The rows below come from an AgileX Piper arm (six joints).
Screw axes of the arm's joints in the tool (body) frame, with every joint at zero. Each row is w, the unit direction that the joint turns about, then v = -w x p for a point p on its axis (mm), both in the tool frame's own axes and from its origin. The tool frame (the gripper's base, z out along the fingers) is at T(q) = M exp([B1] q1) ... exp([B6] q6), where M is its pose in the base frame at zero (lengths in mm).
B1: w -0.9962 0 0.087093 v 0.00 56.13 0.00
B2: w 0 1 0 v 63.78 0.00 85.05
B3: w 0 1 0 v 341.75 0.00 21.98
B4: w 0 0 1 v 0.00 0.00 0.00
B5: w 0 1 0 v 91.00 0.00 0.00
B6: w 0 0 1 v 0.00 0.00 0.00
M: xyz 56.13 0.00 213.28 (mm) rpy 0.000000 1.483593 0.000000 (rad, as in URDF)
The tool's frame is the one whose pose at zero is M.
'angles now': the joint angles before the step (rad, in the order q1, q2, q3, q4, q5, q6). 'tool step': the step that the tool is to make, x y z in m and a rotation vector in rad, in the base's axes. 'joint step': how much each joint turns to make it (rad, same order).
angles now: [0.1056 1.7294 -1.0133 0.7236 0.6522 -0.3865]
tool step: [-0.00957 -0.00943 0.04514 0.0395 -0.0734 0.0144]
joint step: [-0.0397 -0.1165 -0.0320 -0.0005 0.0959 0.0001]
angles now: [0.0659 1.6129 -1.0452 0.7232 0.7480 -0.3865]
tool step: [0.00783 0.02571 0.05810 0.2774 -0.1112 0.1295]
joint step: [0.0108 -0.0150 -0.1449 0.3057 0.1825 -0.1547]
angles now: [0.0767 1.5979 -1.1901 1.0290 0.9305 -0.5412]
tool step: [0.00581 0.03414 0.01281 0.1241 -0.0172 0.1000]
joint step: [0.0784 0.0480 -0.0728 0.1318 0.0480 -0.0394]
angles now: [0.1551 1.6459 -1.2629 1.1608 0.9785 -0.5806]
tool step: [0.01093 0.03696 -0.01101 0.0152 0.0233 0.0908]
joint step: [0.0929 0.0956 -0.0768 0.0197 0.0039 -0.0007]
